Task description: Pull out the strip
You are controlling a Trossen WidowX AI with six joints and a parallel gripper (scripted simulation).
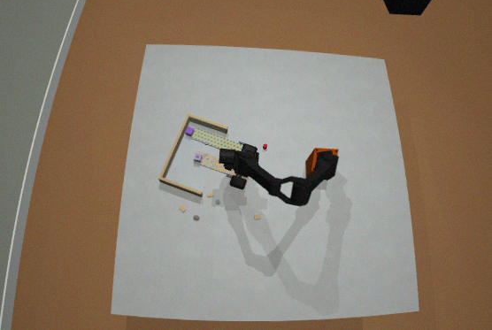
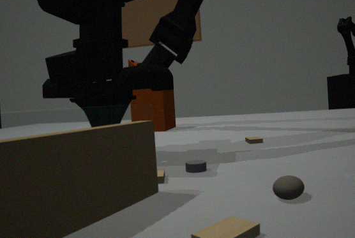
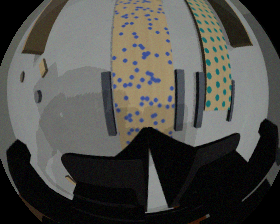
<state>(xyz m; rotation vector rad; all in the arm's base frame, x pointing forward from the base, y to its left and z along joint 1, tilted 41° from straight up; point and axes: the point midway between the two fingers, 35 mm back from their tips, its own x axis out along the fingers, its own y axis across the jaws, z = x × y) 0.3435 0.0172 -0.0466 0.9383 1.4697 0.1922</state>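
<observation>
Right now my gripper tip is 12 cm past the small red ball, 11 cm to the left of it and 1 cm below it. Round my gripper tip: brown pebble 21 cm ahead, 18 cm to the left; grey disc 12 cm to the left, 12 cm ahead.
</observation>
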